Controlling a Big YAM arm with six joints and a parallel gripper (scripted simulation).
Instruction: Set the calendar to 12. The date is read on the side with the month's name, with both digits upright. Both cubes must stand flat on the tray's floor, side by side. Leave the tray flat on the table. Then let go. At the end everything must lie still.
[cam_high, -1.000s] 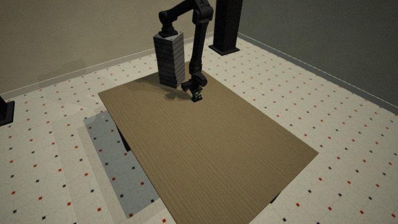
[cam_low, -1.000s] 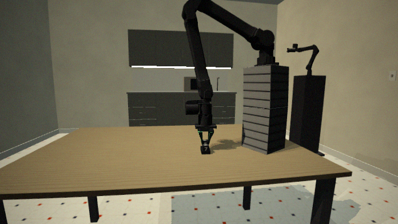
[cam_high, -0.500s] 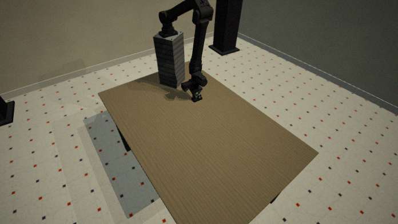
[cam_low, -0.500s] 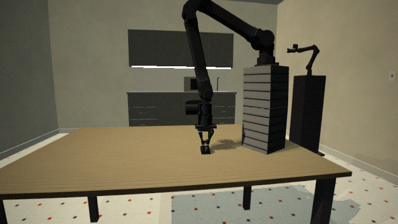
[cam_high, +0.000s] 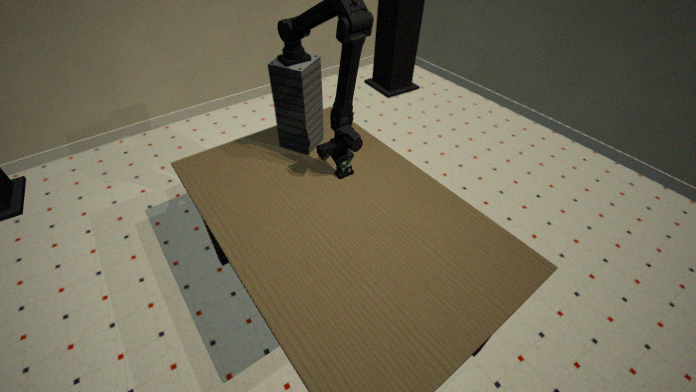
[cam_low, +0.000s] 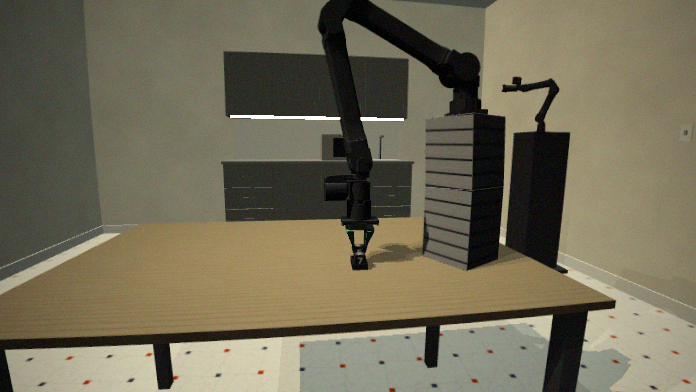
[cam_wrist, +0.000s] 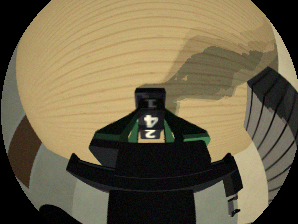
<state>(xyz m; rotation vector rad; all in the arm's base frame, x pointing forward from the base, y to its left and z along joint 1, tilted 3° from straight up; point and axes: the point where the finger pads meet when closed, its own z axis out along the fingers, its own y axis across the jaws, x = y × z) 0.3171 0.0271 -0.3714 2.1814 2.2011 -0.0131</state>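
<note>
Now: hand 3 cm above the black calendar tray and 2 cm to the right of it.
</note>
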